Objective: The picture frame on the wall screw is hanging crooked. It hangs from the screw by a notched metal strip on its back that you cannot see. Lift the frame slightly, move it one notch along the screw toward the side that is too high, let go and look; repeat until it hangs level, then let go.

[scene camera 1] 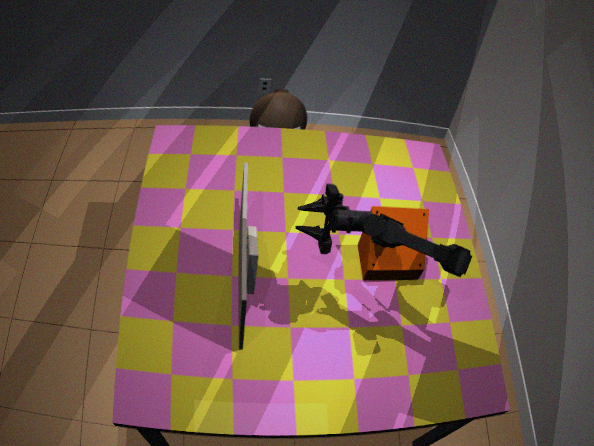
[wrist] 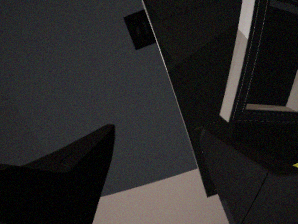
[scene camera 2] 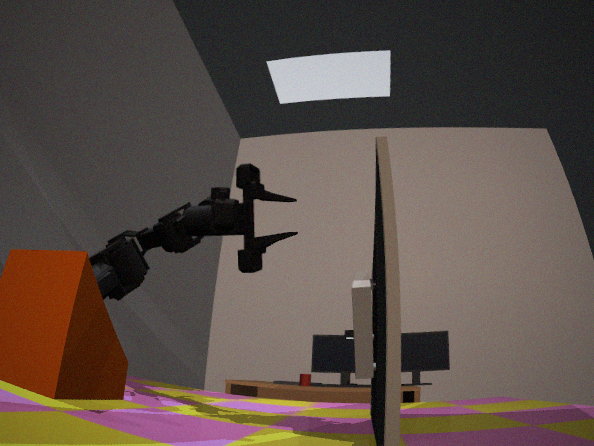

Note:
I see my gripper, a picture frame and a thin upright wall panel.
My gripper also shows in scene camera 1 and in the wrist view.

